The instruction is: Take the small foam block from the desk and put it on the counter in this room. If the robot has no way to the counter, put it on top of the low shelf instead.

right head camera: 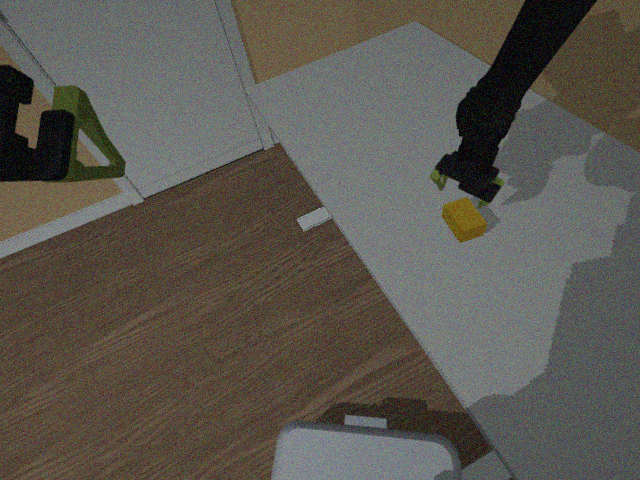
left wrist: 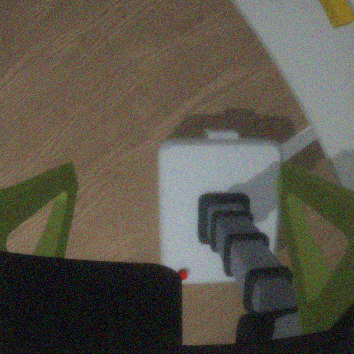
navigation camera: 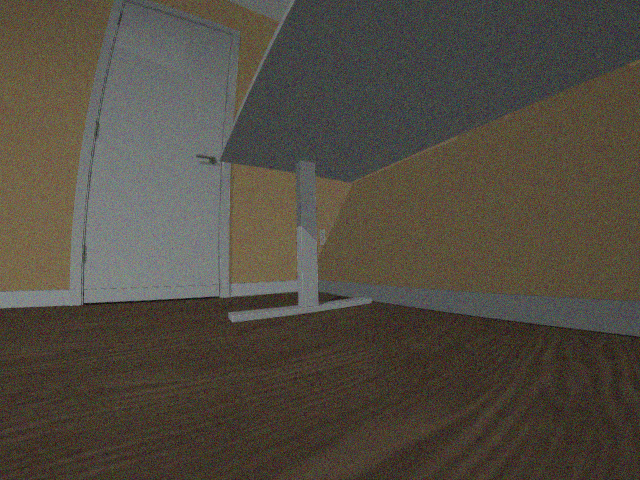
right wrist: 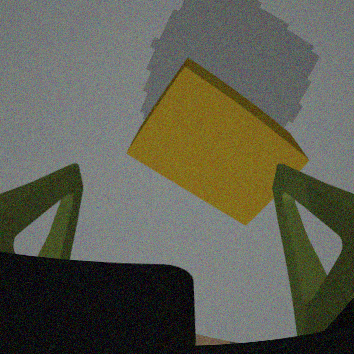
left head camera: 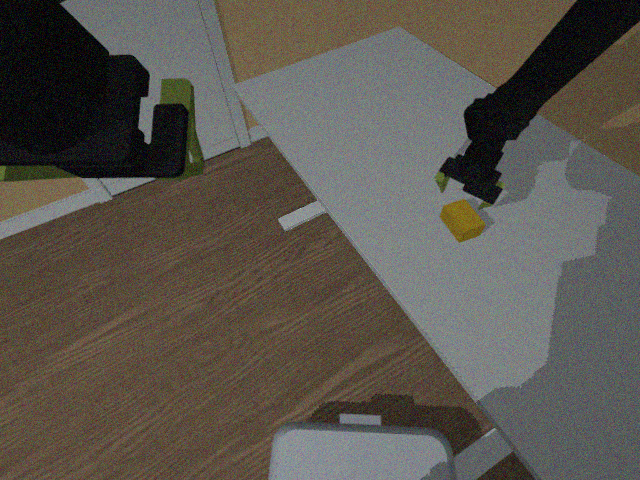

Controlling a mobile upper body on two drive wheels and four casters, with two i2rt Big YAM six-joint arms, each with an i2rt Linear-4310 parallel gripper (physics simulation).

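Frame: origin at the left arm's base, x ahead, y left, z up, level; millimetres.
Seen in the pictures: left gripper, fingertip midpoint: (right head camera: 75,171) (left wrist: 176,173) (left head camera: 146,167); right gripper, fingertip midpoint: (right head camera: 460,197) (right wrist: 177,174) (left head camera: 460,199).
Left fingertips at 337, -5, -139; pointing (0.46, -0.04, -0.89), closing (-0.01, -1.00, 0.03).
Note:
Offsets run from my left fingertips to a thing's top centre, as dx, dy, dz. "pt": to the spot under its first point. Level surfaces: height alone.
The yellow foam block @(+372, -460, -506) (left head camera: 462,219) (right head camera: 464,219) (right wrist: 215,145) lies on the light grey desk @(dz -551) (left head camera: 330,129) (right head camera: 341,124). Its corner also shows in the left wrist view (left wrist: 340,11). My right gripper (left head camera: 462,195) (right head camera: 461,192) (right wrist: 177,174) is open and empty, above the desk beside the block. In the right wrist view the block lies beyond the fingertips, more toward the right finger, and is turned at an angle to them. My left gripper (left wrist: 176,173) is open and empty, well away from the desk top, over the robot's base. The counter and the low shelf do not show.
The robot's white base (left head camera: 361,454) (right head camera: 367,454) (left wrist: 180,175) stands by the desk's near edge. A white door (navigation camera: 155,155) is beyond the desk's far left end. A desk leg @(pt +1086, -143, -1032) (navigation camera: 307,258) with a long foot (navigation camera: 263,313) stands on the wood floor @(dz -1271) (navigation camera: 258,403).

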